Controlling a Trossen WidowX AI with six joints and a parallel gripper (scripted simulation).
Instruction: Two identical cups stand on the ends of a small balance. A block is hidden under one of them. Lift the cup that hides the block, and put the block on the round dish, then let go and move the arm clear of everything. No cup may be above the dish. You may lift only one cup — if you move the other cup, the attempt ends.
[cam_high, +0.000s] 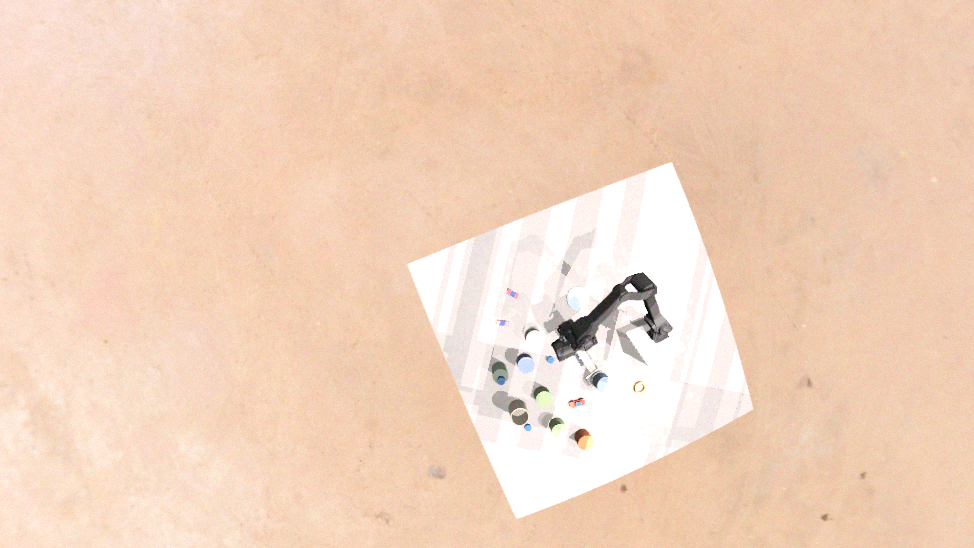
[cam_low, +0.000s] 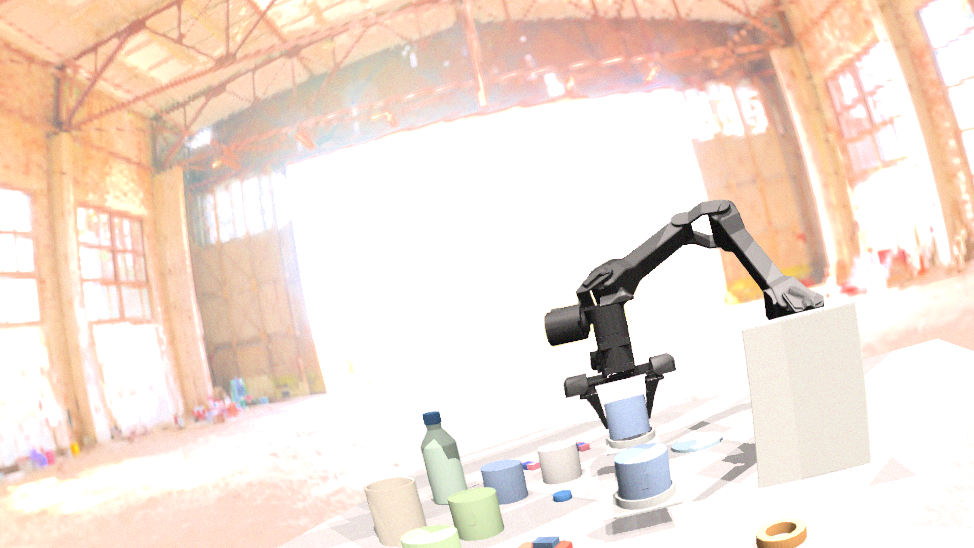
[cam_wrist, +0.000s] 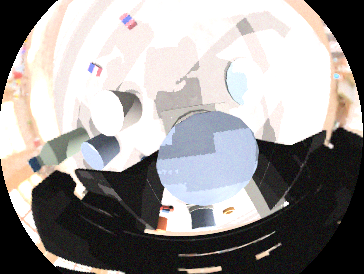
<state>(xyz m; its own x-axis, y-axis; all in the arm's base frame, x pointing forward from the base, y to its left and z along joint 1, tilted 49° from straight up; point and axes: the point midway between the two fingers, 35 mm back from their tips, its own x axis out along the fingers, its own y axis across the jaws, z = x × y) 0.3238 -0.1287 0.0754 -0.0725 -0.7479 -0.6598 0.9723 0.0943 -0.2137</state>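
Right now the pale block is 1 cm to the left of my gripper tip and 1 cm below it. Round my gripper tip: bottle (32 cm ahead, 5 cm to the left, 2 cm above); beige cup (32 cm ahead, 25 cm to the left, 5 cm below); round light blue dish (11 cm behind, 10 cm to the right, 9 cm below).
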